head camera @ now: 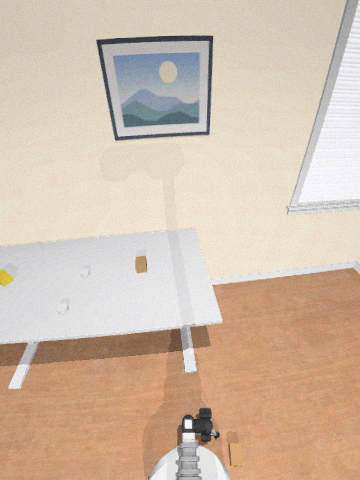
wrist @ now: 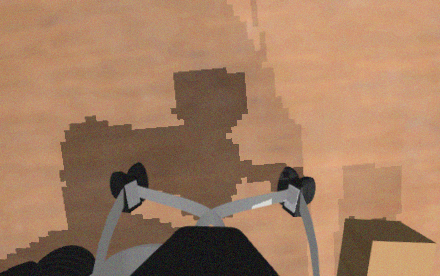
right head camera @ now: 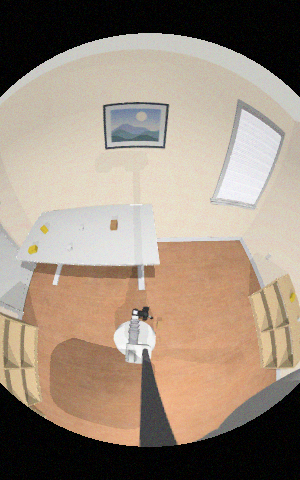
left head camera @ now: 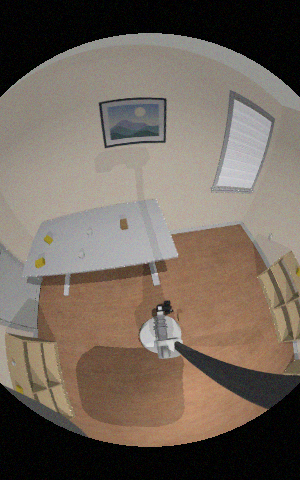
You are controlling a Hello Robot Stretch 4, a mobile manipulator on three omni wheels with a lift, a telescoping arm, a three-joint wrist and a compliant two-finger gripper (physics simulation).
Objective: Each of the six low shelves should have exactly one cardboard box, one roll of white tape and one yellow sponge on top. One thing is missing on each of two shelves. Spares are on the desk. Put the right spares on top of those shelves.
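Note:
My gripper is open and empty, low over the floor beside my base. On the white desk are a brown cardboard box, a white tape roll, a nearer tape roll, a yellow sponge and another sponge. A low shelf at left bears a white item and a sponge; one at right bears a sponge.
A tan block lies on the floor just right of my gripper and base. Desk legs reach forward onto the floor. A framed picture and a window are on the walls.

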